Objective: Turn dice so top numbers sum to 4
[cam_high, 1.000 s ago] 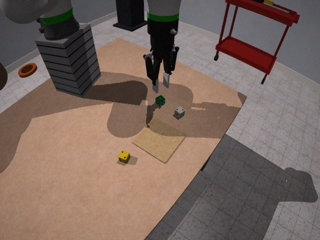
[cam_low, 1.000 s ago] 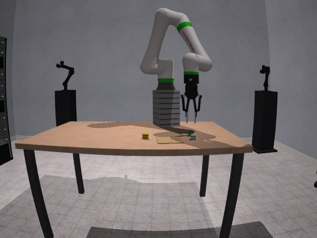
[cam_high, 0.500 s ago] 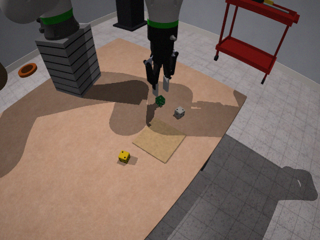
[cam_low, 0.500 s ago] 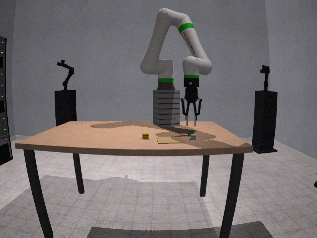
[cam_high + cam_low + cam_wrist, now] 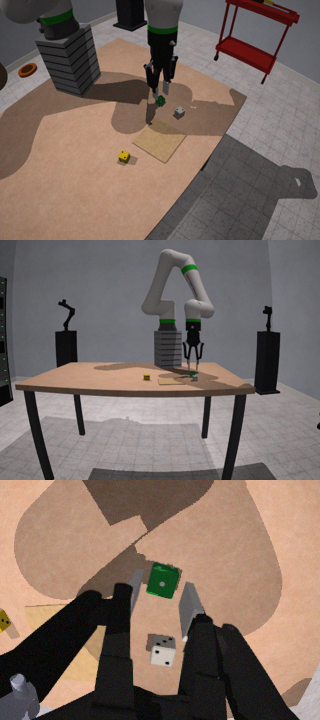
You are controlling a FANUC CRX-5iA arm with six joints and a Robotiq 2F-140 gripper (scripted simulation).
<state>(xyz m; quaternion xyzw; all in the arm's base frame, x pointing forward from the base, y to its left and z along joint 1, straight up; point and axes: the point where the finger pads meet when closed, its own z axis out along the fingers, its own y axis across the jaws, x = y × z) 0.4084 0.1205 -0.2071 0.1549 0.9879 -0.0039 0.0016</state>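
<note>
Right now the green die is 60 mm below my hand. Also, from my hand: white die (100 mm ahead, 60 mm below); yellow die (280 mm to the right, 60 mm below, 50 mm ahead); tan mat (140 mm to the right, 100 mm ahead, 70 mm below).
</note>
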